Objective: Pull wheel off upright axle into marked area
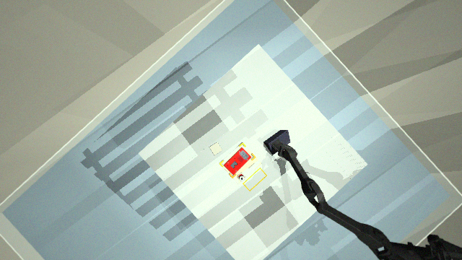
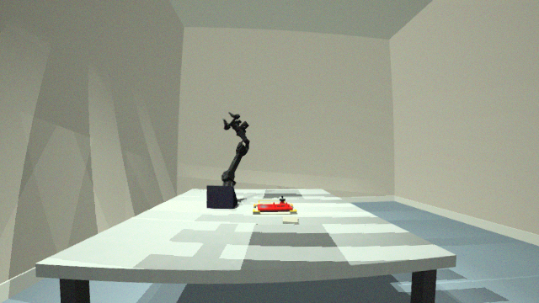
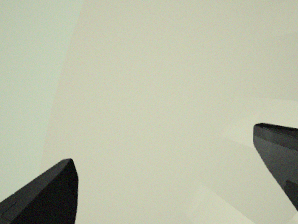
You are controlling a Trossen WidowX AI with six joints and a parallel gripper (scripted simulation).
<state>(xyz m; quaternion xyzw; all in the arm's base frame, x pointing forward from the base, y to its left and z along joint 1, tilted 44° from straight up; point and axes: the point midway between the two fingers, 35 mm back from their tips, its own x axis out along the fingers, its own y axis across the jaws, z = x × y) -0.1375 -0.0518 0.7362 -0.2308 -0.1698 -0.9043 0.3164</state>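
Right now my gripper tip is 66 cm above the dark wheel, 49 cm short of it and 41 cm to the left of it. Also, from my gripper tip: pale square tile (71 cm to the right, 70 cm below, 51 cm ahead).
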